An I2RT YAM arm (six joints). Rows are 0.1 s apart.
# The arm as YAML. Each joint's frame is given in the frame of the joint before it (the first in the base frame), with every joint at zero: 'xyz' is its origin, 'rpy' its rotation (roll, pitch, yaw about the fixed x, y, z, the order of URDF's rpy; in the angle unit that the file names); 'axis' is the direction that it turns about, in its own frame. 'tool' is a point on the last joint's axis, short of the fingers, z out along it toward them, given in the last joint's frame.
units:
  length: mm
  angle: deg
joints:
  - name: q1
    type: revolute
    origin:
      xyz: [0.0, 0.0, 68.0]
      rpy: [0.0, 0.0, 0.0]
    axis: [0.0, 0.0, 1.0]
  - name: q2
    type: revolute
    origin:
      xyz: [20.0, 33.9, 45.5]
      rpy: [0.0, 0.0, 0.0]
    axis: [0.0, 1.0, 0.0]
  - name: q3
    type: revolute
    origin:
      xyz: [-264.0, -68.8, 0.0]
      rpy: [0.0, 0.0, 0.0]
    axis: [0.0, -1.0, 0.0]
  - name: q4
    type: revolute
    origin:
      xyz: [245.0, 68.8, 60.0]
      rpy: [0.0, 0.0, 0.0]
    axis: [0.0, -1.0, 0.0]
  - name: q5
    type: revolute
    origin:
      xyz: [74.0, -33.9, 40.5]
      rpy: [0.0, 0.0, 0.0]
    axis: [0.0, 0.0, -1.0]
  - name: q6
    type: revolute
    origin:
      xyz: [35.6, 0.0, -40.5]
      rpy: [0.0, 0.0, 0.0]
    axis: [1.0, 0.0, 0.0]
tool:
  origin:
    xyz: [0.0, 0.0, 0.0]
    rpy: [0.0, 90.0, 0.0]
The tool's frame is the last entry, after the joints.
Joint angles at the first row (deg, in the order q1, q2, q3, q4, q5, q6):
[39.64 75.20 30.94 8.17 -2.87 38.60]
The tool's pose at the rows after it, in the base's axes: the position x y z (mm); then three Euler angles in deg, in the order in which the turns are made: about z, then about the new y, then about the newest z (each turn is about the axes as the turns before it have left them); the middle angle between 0 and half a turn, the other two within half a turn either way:
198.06 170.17 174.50 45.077 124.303 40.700
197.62 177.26 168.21 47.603 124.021 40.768
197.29 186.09 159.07 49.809 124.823 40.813
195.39 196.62 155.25 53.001 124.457 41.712
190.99 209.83 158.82 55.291 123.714 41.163
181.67 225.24 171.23 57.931 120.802 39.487
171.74 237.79 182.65 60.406 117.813 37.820
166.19 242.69 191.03 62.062 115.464 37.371
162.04 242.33 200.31 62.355 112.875 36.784
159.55 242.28 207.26 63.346 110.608 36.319
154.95 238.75 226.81 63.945 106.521 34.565
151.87 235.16 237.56 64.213 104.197 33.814
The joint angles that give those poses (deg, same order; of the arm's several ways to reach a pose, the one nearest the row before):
[40.11 76.13 30.43 11.29 -4.10 37.90]
[41.18 78.35 30.23 13.93 -5.32 37.16]
[42.55 81.47 30.45 15.97 -5.96 36.65]
[44.26 83.69 31.05 17.86 -7.20 36.74]
[46.81 84.60 32.53 18.06 -7.05 36.43]
[50.31 83.83 34.04 18.76 -6.54 35.57]
[53.41 83.02 35.12 19.91 -6.18 34.54]
[54.81 82.04 35.50 20.91 -6.55 34.24]
[55.46 80.18 35.26 21.90 -6.35 34.09]
[55.77 79.01 35.12 23.12 -7.09 33.64]
[56.08 75.36 35.55 23.14 -7.54 32.31]
[56.15 73.06 35.59 23.14 -7.81 31.83]

